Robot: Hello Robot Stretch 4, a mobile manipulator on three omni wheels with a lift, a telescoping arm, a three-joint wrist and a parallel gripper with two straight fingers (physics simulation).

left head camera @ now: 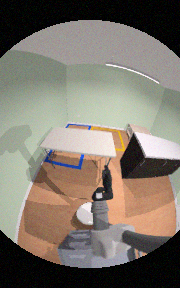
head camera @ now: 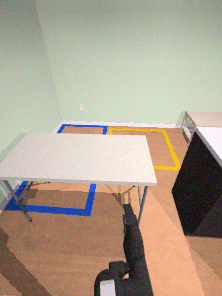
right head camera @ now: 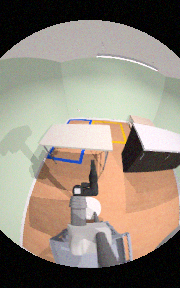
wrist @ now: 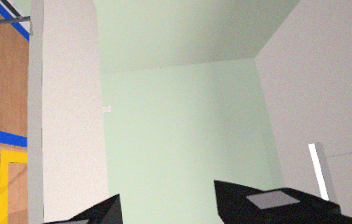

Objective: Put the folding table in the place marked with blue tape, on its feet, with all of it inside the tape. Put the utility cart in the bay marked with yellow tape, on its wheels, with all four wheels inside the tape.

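Seen in the pictures: gripper, fingertip midpoint: [left head camera: 104, 167] [head camera: 126, 209] [right head camera: 91, 161] [wrist: 169, 204]; robot's base at its link origin: [left head camera: 88, 212] [right head camera: 88, 207].
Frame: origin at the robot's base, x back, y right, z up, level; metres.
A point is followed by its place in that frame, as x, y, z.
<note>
The white-topped folding table [head camera: 82, 157] {-1.061, -0.138, 0.710} [left head camera: 79, 142] {-1.015, -0.131, 0.709} [right head camera: 77, 137] {-1.011, -0.104, 0.709} [wrist: 72, 110] {-1.008, -0.065, 0.710} stands upright, over part of the blue tape [head camera: 55, 210] {-1.056, -0.521, -0.027} [left head camera: 67, 165] {-1.039, -0.439, -0.029} [right head camera: 67, 160] {-1.044, -0.463, -0.027} [wrist: 12, 139] {-1.816, -0.016, -0.027}. Its near right leg stands right of the tape. The yellow tape [head camera: 172, 150] {-1.952, 1.235, -0.027} [left head camera: 121, 140] {-1.963, 1.236, -0.021} [right head camera: 123, 132] {-1.988, 1.250, -0.023} [wrist: 5, 180] {-1.707, 0.244, -0.027} lies behind and to the right. My gripper [head camera: 128, 207] {-0.398, 0.090, 1.000} [left head camera: 106, 169] {-0.398, 0.090, 1.000} [right head camera: 92, 162] {-0.398, 0.090, 1.000} [wrist: 169, 204] {-0.398, 0.090, 1.000} is open and empty, in front of the table's near edge, towards its right end. The grey utility cart [left head camera: 72, 248] {0.312, -0.185, 0.817} [right head camera: 59, 245] {0.418, -0.238, 0.766} is low in the side head views, partly hidden by my arm; its wheels are hidden.
A black cabinet [head camera: 200, 185] {-0.789, 0.796, 0.559} [left head camera: 132, 160] {-0.742, 0.788, 0.538} [right head camera: 145, 159] {-0.561, 0.960, 0.592} with a white top stands right of the table. A low beige table [head camera: 205, 119] {-2.145, 1.770, 0.422} [left head camera: 137, 131] {-1.948, 1.735, 0.408} [right head camera: 141, 120] {-2.105, 1.926, 0.423} is behind it. Green walls close off the left and back.
</note>
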